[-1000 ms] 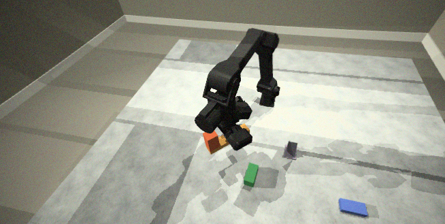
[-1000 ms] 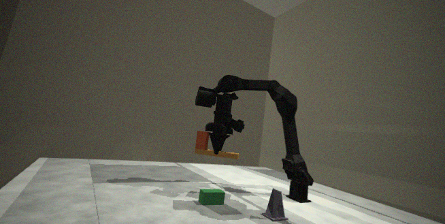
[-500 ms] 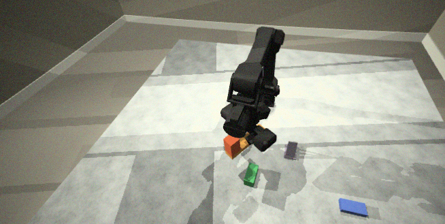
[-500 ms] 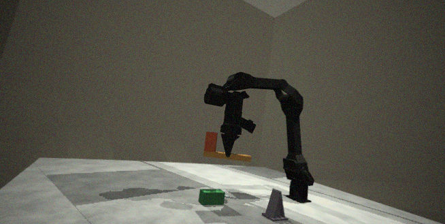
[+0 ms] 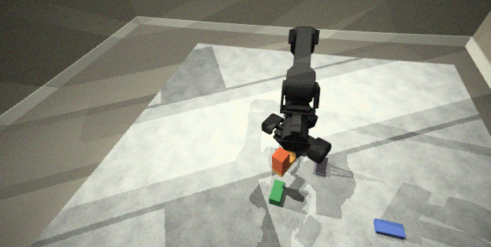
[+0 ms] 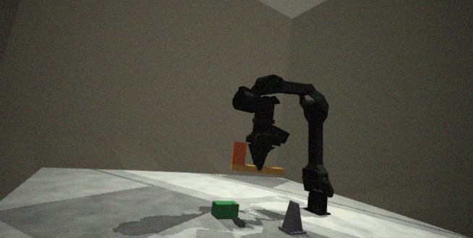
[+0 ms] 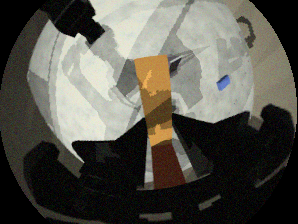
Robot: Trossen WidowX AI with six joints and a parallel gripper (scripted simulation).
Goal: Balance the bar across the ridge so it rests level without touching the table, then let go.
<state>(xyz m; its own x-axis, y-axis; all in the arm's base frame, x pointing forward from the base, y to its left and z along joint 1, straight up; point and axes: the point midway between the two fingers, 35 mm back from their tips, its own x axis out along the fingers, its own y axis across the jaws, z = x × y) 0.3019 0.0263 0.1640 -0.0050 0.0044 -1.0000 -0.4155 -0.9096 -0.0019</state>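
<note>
My gripper tip is 70 mm short of the green block, 30 mm to the left of it and 110 mm above it. Round my gripper tip: blue flat block (90 mm ahead, 280 mm to the left, 120 mm below).
</note>
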